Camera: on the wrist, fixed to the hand. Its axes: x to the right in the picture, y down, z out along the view.
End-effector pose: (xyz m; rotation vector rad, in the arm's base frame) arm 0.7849 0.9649 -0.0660 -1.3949 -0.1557 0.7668
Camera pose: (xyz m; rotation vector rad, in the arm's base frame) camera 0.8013 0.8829 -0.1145 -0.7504 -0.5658 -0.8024
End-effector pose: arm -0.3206 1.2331 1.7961 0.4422 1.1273 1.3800
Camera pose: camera -0.4094 1.1950 1.7961 -0.5630 1.5438 -0.0877
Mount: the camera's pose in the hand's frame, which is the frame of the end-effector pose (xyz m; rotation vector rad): -0.0180 0.0397 -0.0863 0.3308 0.5130 -1.5367
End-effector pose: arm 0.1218 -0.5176 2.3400 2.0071 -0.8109 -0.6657
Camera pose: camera 0.1591 -0.4773 2.4196 2.6867 1.1699 -0.7247
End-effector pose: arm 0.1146 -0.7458 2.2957 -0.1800 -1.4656 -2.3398
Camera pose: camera 0.1537 -0.8336 2.2848 -1.3964 1.2548 1.6560
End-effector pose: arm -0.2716 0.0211 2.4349 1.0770 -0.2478 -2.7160
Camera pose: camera -0.1940 -0.0194 2.3938 -1.2331 -0.1885 1.3936
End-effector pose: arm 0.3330 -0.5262 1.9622 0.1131 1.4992 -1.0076
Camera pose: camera 0.2955 -0.4389 1.9446 0.6792 -1.6925 2.4668
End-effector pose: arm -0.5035 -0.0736 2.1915 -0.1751 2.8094 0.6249
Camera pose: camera -0.5123 -0.0739 2.2878 -2.2660 2.0884 -0.3049
